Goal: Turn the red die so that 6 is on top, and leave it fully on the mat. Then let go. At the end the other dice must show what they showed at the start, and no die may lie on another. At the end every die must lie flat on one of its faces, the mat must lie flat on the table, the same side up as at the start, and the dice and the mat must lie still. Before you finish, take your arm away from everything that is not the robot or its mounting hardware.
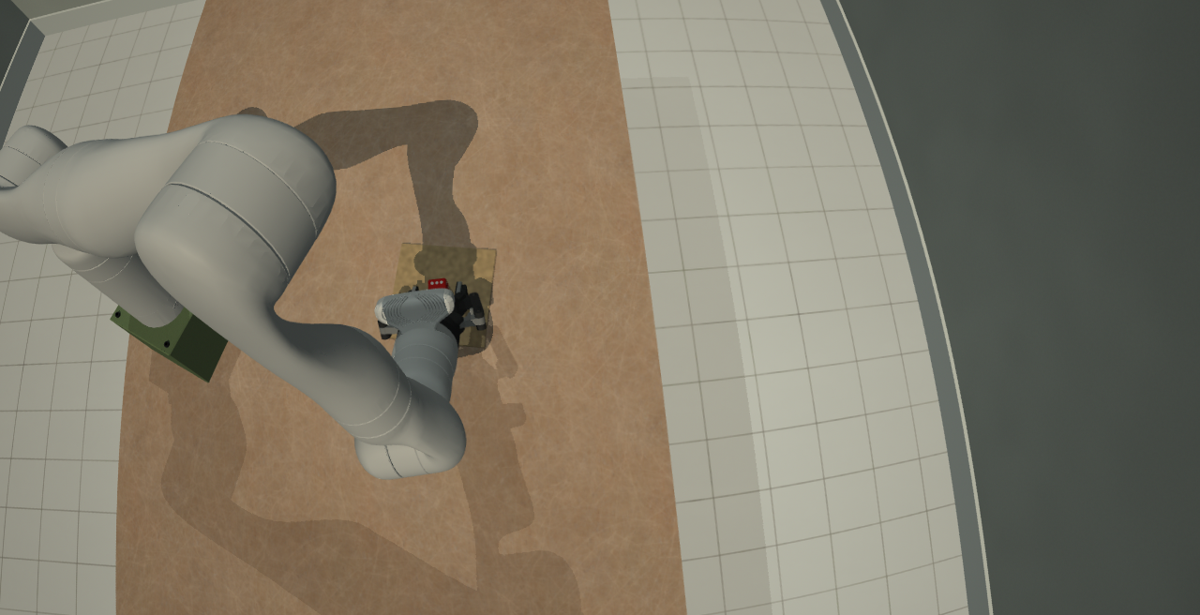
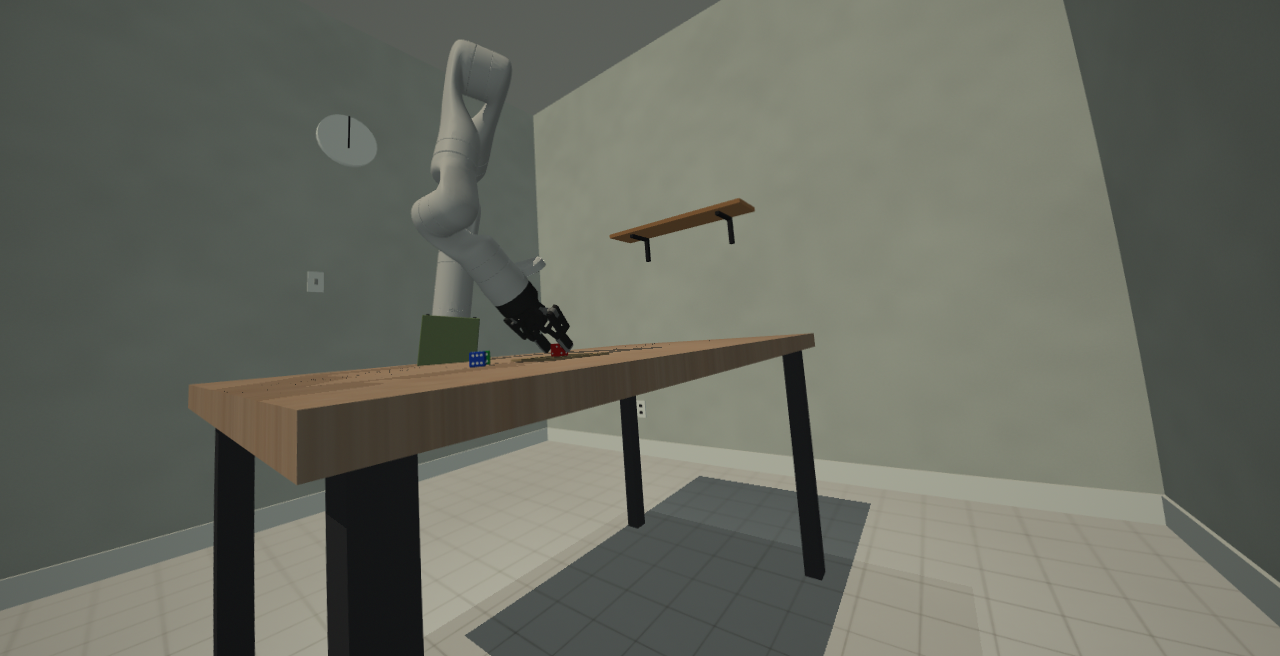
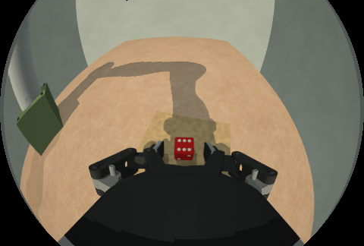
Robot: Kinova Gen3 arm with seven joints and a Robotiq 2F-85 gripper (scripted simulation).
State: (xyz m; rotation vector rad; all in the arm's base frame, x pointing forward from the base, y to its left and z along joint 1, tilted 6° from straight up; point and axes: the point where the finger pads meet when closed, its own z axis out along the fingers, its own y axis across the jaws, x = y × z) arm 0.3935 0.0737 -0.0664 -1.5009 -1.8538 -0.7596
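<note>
My gripper is now 1 cm to the right of the red die and 1 cm above it. From my hand the other things lie so: green die 5 cm behind, 12 cm to the right, 2 cm below; then tan mat 1 cm to the left, 3 cm below; then blue die 16 cm to the right, 2 cm below.
</note>
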